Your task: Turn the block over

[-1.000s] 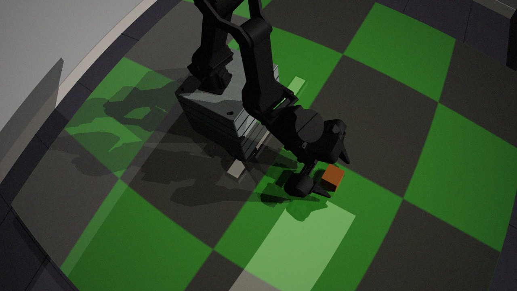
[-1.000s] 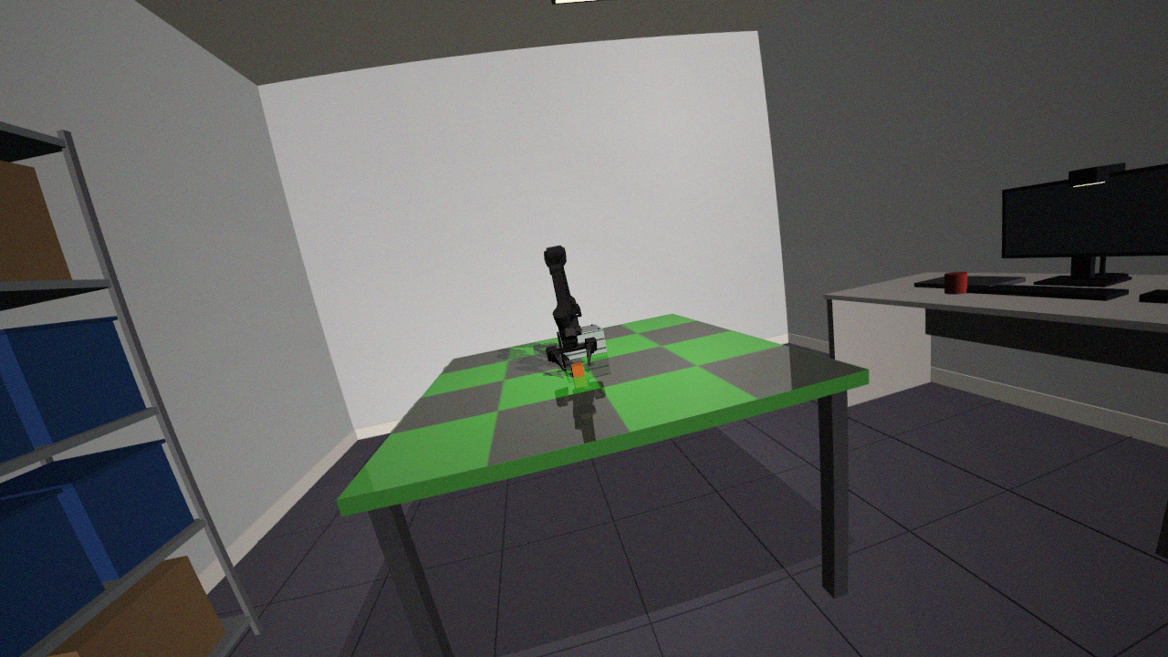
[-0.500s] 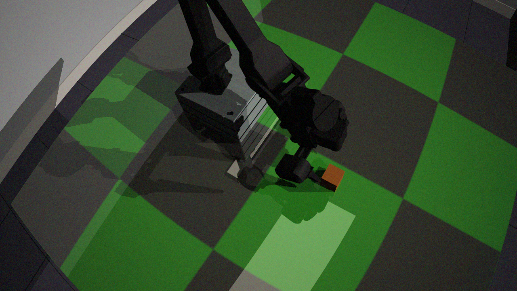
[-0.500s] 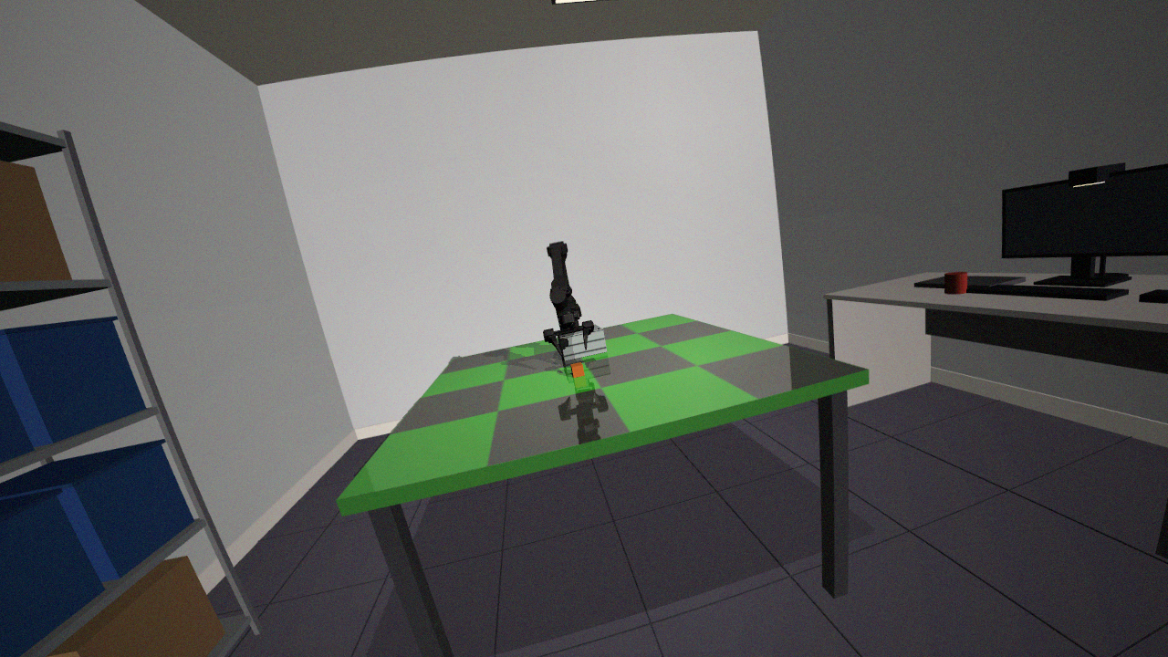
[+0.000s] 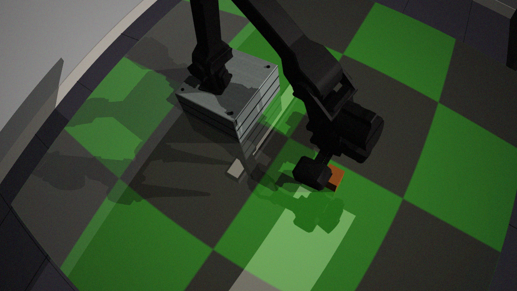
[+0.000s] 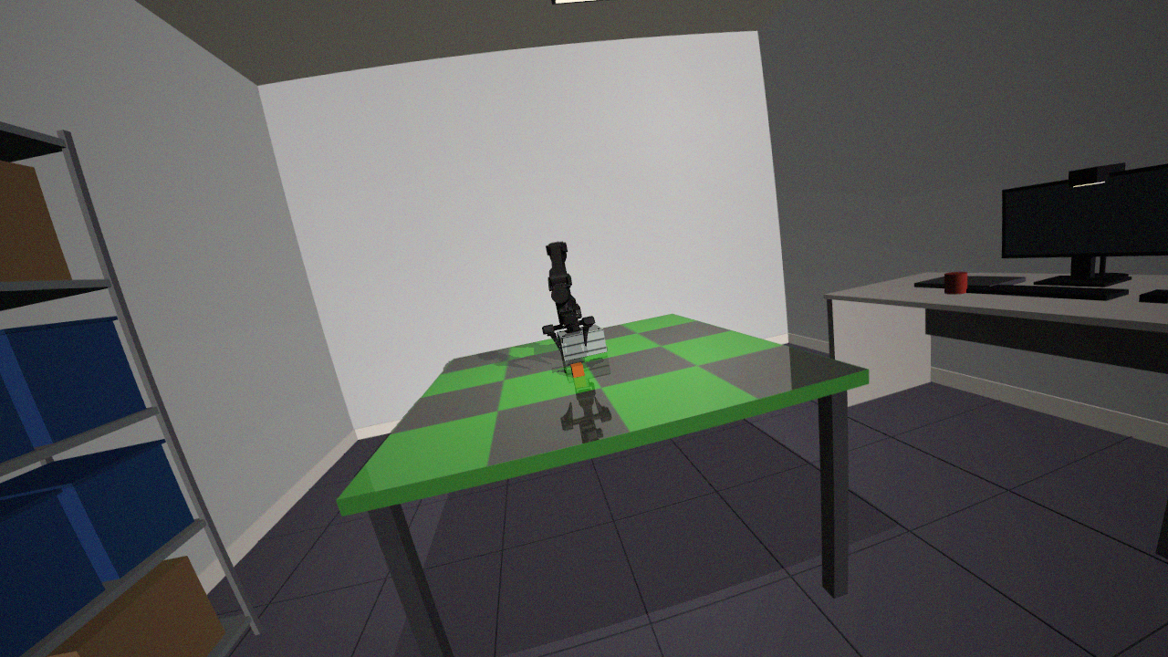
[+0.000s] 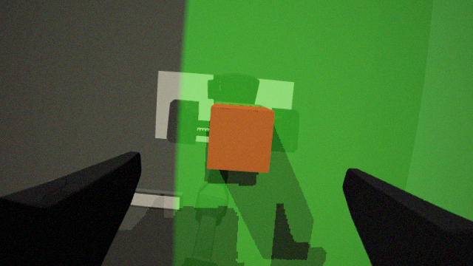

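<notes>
Right now my gripper tip is 10 mm past the orange block and 80 mm above it.
</notes>
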